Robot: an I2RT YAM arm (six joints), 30 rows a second.
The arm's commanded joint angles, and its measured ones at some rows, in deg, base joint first. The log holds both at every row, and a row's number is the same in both.
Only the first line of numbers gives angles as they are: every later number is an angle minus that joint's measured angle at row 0.
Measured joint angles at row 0:
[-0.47 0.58 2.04 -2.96 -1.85 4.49]
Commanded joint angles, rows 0 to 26:
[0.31 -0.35 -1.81 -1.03 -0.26 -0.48]
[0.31 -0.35 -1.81 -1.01 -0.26 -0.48]
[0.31 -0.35 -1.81 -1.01 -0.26 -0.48]
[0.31 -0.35 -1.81 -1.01 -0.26 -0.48]
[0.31 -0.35 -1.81 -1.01 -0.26 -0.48]
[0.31 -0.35 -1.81 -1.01 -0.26 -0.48]
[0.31 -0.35 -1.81 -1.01 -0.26 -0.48]
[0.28 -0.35 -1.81 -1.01 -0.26 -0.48]
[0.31 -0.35 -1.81 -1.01 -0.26 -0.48]
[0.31 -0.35 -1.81 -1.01 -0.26 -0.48]
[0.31 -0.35 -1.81 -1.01 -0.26 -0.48]
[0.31 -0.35 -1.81 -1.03 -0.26 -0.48]
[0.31 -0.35 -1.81 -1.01 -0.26 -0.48]
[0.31 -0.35 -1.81 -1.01 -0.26 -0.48]
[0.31 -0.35 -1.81 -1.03 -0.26 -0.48]
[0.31 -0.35 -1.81 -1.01 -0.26 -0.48]
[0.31 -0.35 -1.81 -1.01 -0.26 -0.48]
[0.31 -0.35 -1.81 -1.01 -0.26 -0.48]
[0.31 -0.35 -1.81 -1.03 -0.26 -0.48]
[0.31 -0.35 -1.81 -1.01 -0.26 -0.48]
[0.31 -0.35 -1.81 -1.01 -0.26 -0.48]
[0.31 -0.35 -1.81 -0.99 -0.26 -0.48]
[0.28 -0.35 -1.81 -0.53 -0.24 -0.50]
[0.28 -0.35 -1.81 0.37 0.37 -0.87]
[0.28 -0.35 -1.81 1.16 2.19 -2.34]
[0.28 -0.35 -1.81 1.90 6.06 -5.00]
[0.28 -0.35 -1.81 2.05 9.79 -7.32]
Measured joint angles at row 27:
[0.00 0.00 -0.65 1.64 2.17 -1.86]
